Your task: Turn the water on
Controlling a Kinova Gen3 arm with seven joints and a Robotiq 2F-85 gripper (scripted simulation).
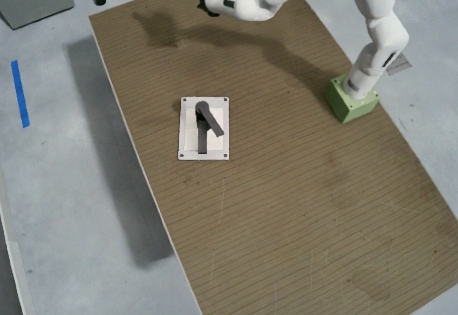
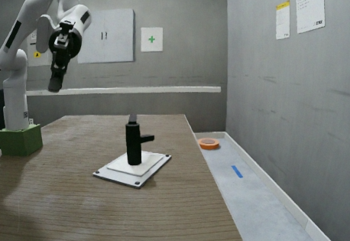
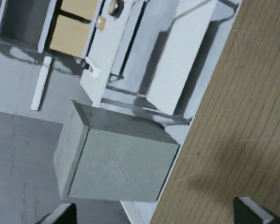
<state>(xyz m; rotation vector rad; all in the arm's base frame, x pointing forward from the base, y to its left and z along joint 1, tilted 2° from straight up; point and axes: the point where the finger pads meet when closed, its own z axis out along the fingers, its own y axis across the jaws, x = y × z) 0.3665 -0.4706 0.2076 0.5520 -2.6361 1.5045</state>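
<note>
Right now the lever is 330 mm to the left of my hand, 170 mm below it and 140 mm ahead of it. The rest, counted from my hand: tap (300 mm to the left, 230 mm below, 140 mm ahead).
</note>
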